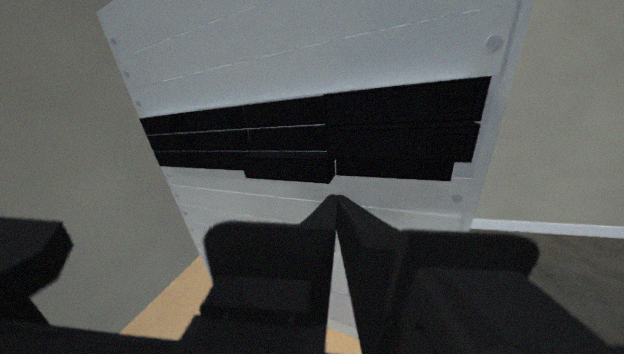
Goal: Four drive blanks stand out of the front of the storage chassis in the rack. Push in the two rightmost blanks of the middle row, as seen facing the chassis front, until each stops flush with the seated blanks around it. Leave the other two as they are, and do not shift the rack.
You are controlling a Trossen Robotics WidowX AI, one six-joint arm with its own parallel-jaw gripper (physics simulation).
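Places are measured from the arm's base along level axes (x back, y up, z left), in centimetres.
Pixels of known places: gripper, fingertip midpoint: [335, 201].
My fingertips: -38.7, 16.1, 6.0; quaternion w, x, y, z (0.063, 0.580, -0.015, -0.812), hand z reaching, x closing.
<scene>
Ahead of a thing's pixels: the offset from my fingertips to its top centre, as dx, dy, dz. "*": to the spot under its first point. Level surfaces: height alone.
The black drive blanks of the storage chassis @[* -8.7, +5.1, +7.7] [285, 112] form a dark band across the pale rack front. In the third column, the bottom-row blank @[-12.4, +0.7, +7.9] [287, 169] stands out, its lower edge below its left neighbour's. Above it, the middle-row blank @[-14.7, +3.5, +8.0] [287, 138] looks level with its left neighbour. In the rightmost column, the middle-row blank @[-11.8, +3.5, -3.1] [405, 142] merges with the dark blanks around it. That column's right and lower outline is stepped; how far each blank stands out is hard to tell. My gripper [335, 201] is shut and empty, its tips appearing just below the band; their distance from it is unclear.
The pale rack [310, 50] has panels above and below the band, with round screws at its sides. Grey walls show left and right. A tan floor @[dy -38.1] [172, 295] shows at lower left, and a white baseboard [550, 228] with dark floor at the right.
</scene>
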